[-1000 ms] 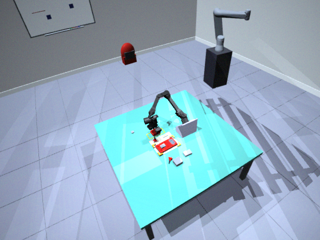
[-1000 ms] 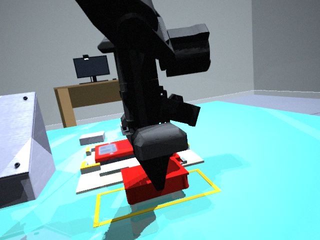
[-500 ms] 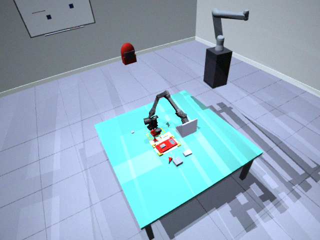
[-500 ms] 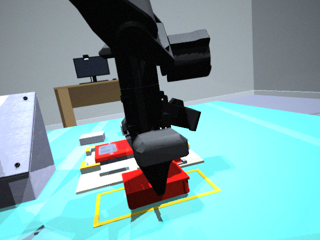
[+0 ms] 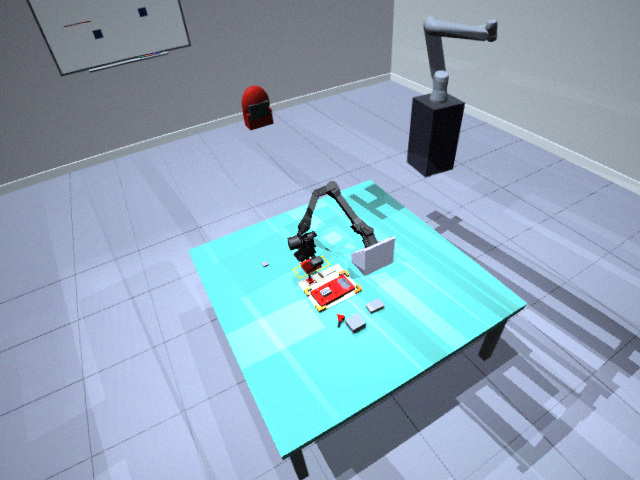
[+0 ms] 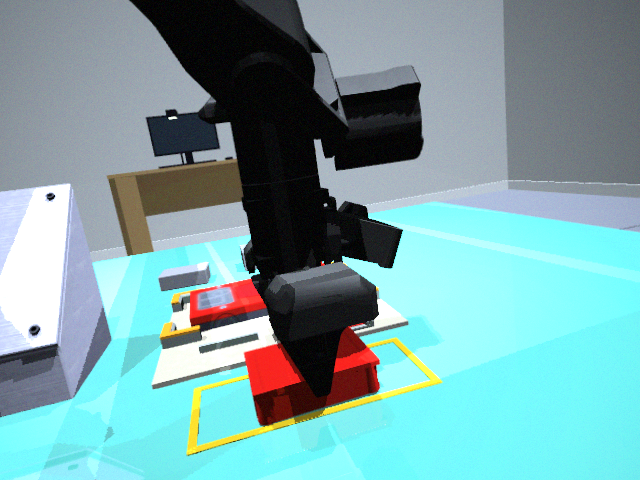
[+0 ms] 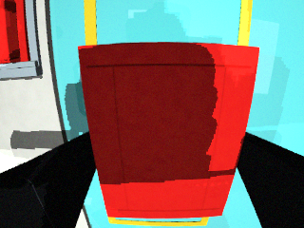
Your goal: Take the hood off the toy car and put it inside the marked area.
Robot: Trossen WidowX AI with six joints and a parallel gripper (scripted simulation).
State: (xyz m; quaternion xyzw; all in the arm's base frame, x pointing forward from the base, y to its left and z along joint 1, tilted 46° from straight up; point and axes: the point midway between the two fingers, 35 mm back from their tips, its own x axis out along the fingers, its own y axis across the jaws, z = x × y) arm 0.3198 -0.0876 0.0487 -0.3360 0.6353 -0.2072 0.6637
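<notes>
Right now the red hood is right at my gripper tip. Also, from my gripper tip: grey block (180 mm behind, 390 mm to the left).
</notes>
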